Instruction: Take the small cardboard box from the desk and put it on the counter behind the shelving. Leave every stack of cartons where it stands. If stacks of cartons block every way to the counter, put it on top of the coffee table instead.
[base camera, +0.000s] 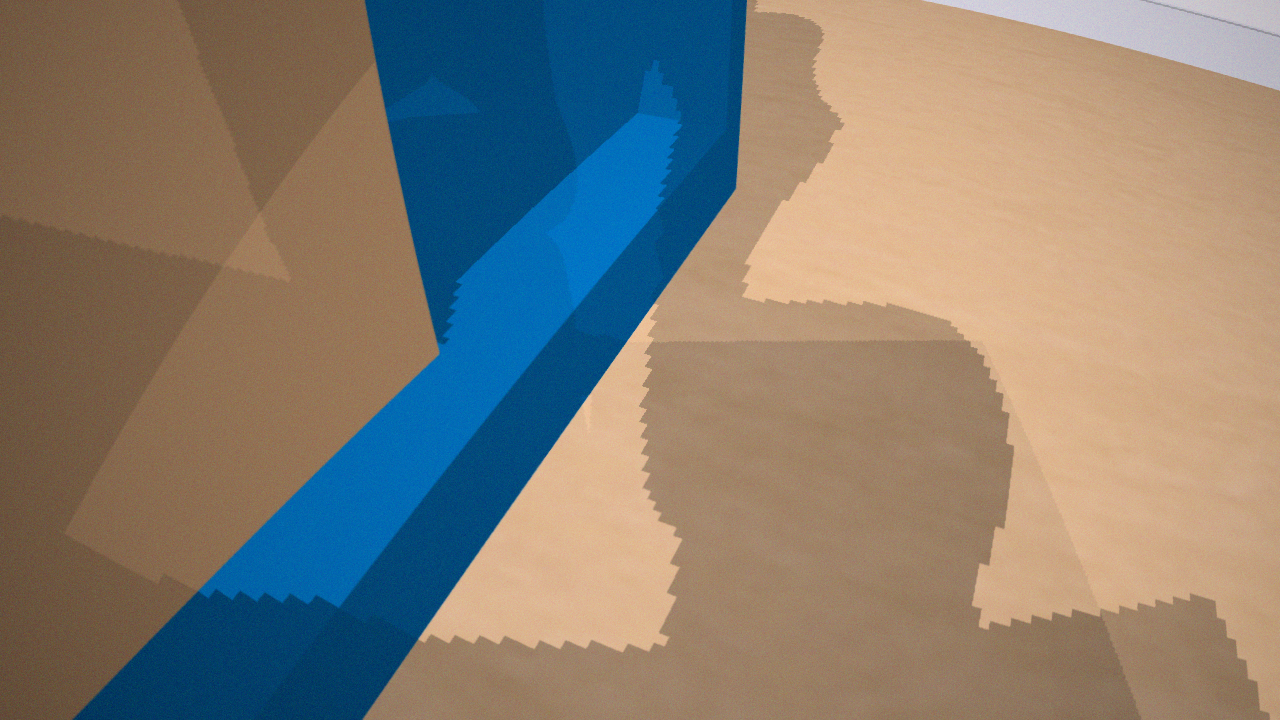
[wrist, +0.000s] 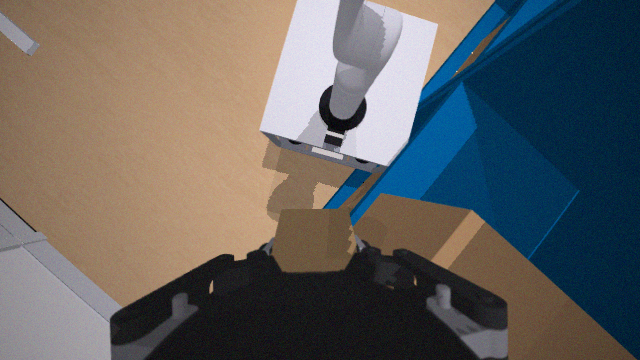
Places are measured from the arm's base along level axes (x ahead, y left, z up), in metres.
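Where they show: gripper, fingertip midpoint: (wrist: 315, 247); arm's base at its link origin: (wrist: 343, 105).
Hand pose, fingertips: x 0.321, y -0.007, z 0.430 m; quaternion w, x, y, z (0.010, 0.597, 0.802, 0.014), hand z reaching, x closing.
Note:
Each offset is from my fingertips to the top centre of the thing. "pt": to the spot under its first point.
My gripper (wrist: 315, 246) is shut on the small cardboard box {0.017 m ahead, 0.005 m left, 0.041 m up} (wrist: 312, 237), seen at the lower middle of the wrist view. The box is held up, apart from the floor. The blue shelving (base camera: 402, 438) (wrist: 565, 120) runs along the left of the base view and the right of the wrist view, close beside my base. I cannot tell which surface is the counter. The desk and the coffee table cannot be made out for certain.
A large brown carton {pt 0.002 m back, 0.215 m left, 0.023 m down} (wrist: 505, 285) is at the shelving, right of the held box. My white base (wrist: 295, 95) is beside the shelving. A pale grey surface (wrist: 40, 300) with a raised edge is at lower left. A light bar (wrist: 17, 37) is at upper left.

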